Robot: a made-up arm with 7 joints.
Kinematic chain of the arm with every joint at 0, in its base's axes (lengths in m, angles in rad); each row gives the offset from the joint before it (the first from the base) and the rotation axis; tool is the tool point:
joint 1: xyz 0 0 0.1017 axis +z
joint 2: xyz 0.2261 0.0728 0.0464 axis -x
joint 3: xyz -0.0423 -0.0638 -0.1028 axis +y
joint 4: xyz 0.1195 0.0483 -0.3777 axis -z
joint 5: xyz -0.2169 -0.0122 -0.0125 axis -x
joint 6: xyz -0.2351 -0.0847 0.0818 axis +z
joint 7: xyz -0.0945 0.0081 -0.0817 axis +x
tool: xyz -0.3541 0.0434 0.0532
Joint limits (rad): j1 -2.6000..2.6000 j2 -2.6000..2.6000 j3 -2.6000..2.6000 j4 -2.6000..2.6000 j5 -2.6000..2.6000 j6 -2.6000..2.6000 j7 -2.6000..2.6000
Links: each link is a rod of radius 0.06 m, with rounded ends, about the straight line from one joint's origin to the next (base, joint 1, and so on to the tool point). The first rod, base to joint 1, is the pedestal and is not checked.
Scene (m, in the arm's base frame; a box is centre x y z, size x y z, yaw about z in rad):
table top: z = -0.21
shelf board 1: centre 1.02 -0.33 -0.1 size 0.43 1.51 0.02 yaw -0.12
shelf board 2: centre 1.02 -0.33 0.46 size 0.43 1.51 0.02 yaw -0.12
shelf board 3: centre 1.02 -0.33 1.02 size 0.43 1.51 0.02 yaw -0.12
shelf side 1: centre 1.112 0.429 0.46 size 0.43 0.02 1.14 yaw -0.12
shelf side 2: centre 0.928 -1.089 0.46 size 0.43 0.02 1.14 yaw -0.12
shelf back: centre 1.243 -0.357 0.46 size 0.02 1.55 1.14 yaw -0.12
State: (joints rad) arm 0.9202 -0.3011 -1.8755 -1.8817 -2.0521 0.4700 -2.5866
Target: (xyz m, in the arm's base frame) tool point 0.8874 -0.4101 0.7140
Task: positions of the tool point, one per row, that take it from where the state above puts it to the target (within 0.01 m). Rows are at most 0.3 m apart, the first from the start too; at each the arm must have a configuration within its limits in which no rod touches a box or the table.
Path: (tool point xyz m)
1: 1.0556 0.0498 0.1647
2: 0.9805 0.0552 0.1691
3: 0.8835 0.0652 0.1673
4: 0.7671 0.0811 0.1609
5: 0.6345 0.1042 0.1532
6: 0.6940 -0.0766 0.3188
7: 0.6584 -0.2509 0.5117
8: 0.5385 -0.3680 0.7140
9: 0.6320 -0.3893 0.7434
10: 0.7243 -0.4024 0.7536
11: 0.8109 -0.4088 0.7437
12: 0.8874 -0.4101 0.7140

